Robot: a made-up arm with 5 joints.
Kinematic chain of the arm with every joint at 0, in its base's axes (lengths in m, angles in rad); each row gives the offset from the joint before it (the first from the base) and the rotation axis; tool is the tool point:
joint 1: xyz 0 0 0.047 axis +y
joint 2: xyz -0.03 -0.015 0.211 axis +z
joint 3: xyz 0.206 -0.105 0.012 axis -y
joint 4: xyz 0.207 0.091 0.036 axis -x
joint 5: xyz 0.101 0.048 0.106 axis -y
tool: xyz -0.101 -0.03 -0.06
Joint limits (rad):
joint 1: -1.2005..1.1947
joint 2: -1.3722..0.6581
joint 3: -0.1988..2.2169
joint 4: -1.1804..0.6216
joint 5: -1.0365..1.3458
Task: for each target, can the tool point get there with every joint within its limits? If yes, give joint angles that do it. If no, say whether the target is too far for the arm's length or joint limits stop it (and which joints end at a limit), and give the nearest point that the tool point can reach.
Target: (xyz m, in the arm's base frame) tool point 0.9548 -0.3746 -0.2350
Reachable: no: too far | nearest point 0.5740 -0.2321 -0.1115 | short by 0.425 m
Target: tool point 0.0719 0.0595 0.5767
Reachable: yes | joints -0.4873 0.3953 0.2975 -0.5038 -0.7731
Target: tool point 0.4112 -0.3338 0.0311
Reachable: yes | joints 0.8739 -0.7885 0.1152 -0.8337 0.4564
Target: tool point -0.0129 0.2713 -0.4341
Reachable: no: joint limits stop it (at a limit: joint 1, joint 3, joint 4) | nearest point 0.3226 0.2663 -0.2928 | short by 0.364 m
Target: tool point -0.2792 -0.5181 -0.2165
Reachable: no: joint limits stop it (at a limit: joint 1, joint 2, joint 3, joint 4, joint 5) | nearest point -0.3107 -0.4671 0.0609 | short by 0.284 m
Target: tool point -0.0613 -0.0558 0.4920
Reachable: yes | joints -0.3335 0.0339 1.3345 -0.4622 -0.5283
